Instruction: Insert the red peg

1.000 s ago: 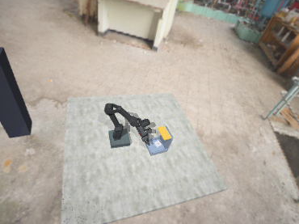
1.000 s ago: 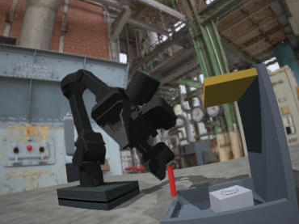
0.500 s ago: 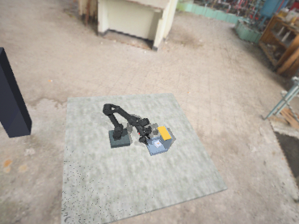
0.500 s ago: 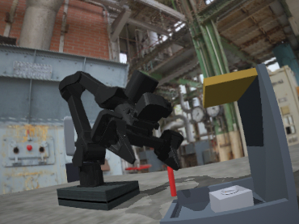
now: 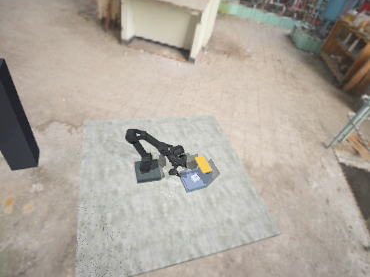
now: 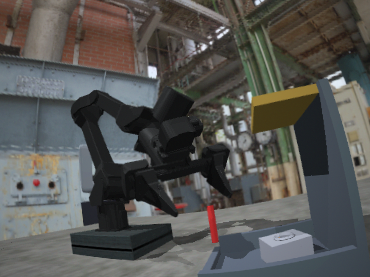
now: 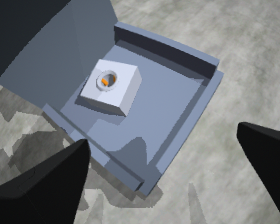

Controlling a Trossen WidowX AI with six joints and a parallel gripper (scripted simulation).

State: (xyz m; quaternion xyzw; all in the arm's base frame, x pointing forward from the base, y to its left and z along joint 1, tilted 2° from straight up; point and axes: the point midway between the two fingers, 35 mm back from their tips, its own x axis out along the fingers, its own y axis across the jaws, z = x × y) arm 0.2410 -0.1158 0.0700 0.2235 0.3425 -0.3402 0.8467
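Right now my gripper tip is 15 cm to the right of the red peg, 5 cm above it and 3 cm past it. From my gripper tip the other things lie so: back wall (16 cm ahead, 3 cm to the right, 1 cm above); then yellow roof (12 cm ahead, 10 cm above, 3 cm to the right).
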